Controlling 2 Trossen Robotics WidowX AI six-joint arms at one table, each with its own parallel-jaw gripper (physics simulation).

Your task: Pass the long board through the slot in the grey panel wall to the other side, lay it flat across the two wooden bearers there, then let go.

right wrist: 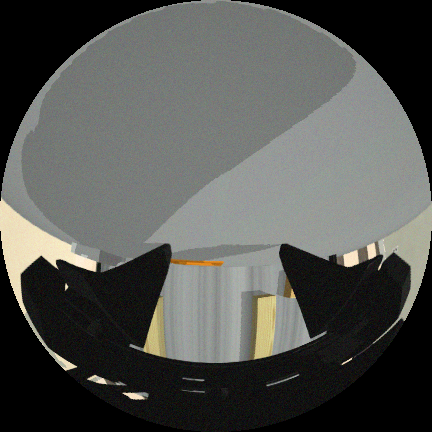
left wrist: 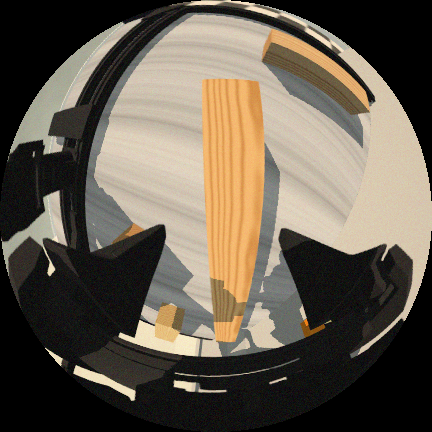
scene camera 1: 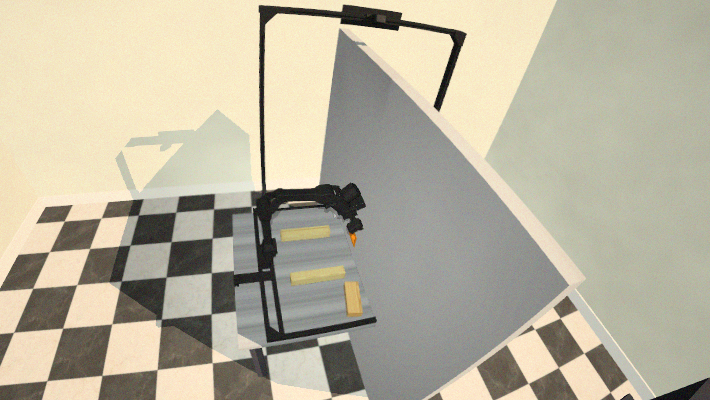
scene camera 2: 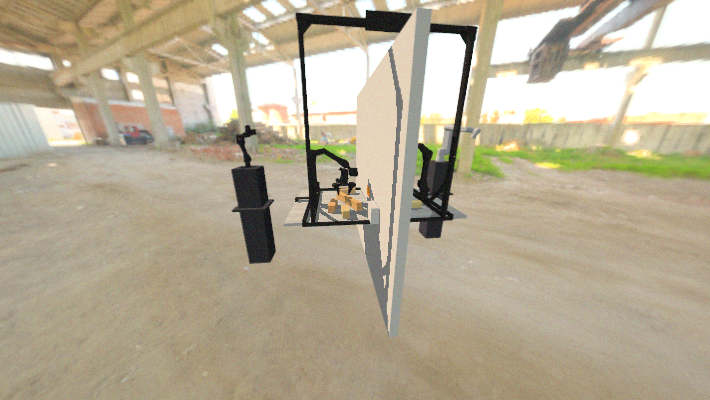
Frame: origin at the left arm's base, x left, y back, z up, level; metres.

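Seen in the pictures: left gripper, between the fingertips: (left wrist: 224,232) (scene camera 2: 343,195); right gripper, between the fingertips: (right wrist: 227,250); left arm's base, origin of its link: (left wrist: 67,168); right arm's base, origin of its link: (right wrist: 215,393) (scene camera 1: 265,263) (scene camera 2: 423,197).
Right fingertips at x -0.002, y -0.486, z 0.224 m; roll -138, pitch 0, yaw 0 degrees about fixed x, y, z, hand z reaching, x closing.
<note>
Pixels of each thing's top centre, then the offset from my right fingertips to it. "*": a spot on its surface instead.
- long board, centre of its top: (left wrist: 229,294) (scene camera 2: 348,196) dx -0.037, dy +0.212, dz -0.185 m
- slot's orange rim, a spot on its surface: (right wrist: 197,262) (scene camera 1: 352,238) * dx -0.039, dy +0.005, dz -0.165 m
- orange-brown wooden block, centre of its top: (scene camera 1: 353,296) dx +0.256, dy -0.070, dz -0.206 m
- thick block, a spot on its surface: (left wrist: 320,70) * dx +0.226, dy +0.211, dz -0.207 m
- small pale block, centre of its top: (left wrist: 165,334) (scene camera 2: 345,207) dx -0.256, dy +0.250, dz -0.194 m
- partly hidden block, centre of its top: (left wrist: 122,290) (scene camera 2: 333,201) dx -0.125, dy +0.332, dz -0.194 m
The long board (scene camera 2: 351,200) (left wrist: 232,190) lies on the table left of the grey panel wall (scene camera 1: 425,225) (scene camera 2: 377,125) (left wrist: 400,175) (right wrist: 200,100) in scene camera 2. My left gripper (scene camera 2: 344,187) (left wrist: 224,232) is open over the board, which shows between its fingers in the left wrist view; the exact height is unclear. The slot's orange rim (scene camera 1: 353,239) (scene camera 2: 369,191) (right wrist: 197,262) shows on the wall. Beyond the wall, two pale bearers, the upper one (scene camera 1: 305,233) and the lower one (scene camera 1: 318,275) (right wrist: 264,327), lie apart. My right gripper (scene camera 1: 355,226) (right wrist: 227,250) is open and empty near the wall, close to the slot.
An orange-brown wooden block (scene camera 1: 353,299) lies near the wall beside the lower bearer. On the board's side, a thick block (left wrist: 320,70), a small pale block (left wrist: 170,322) and a partly hidden block (left wrist: 131,231) lie around the board. A black frame (scene camera 1: 262,100) (scene camera 2: 305,100) surrounds the tables.
</note>
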